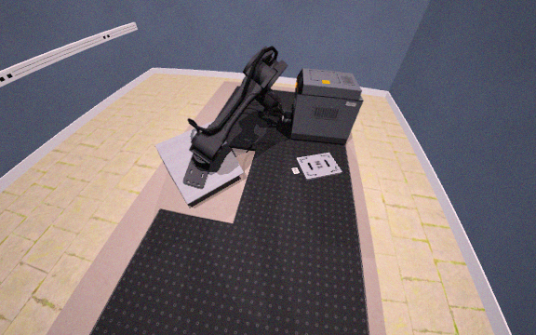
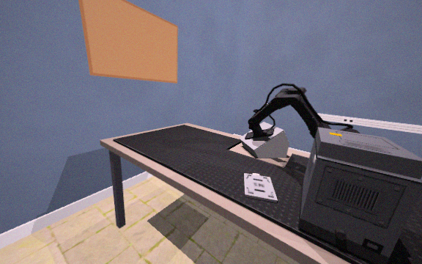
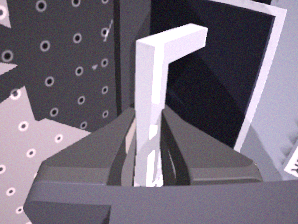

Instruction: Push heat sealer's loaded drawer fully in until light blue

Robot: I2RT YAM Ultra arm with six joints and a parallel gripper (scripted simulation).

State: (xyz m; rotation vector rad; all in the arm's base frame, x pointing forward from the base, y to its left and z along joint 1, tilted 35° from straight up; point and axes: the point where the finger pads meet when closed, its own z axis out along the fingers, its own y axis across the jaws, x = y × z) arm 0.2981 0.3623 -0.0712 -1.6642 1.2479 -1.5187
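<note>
Right now the sealer drawer is 10 cm ahead of my hand, 1 cm to the right of it and 1 cm below it. The rest, counted from my hand: white tag (29 cm to the right, 8 cm below, 5 cm ahead).
</note>
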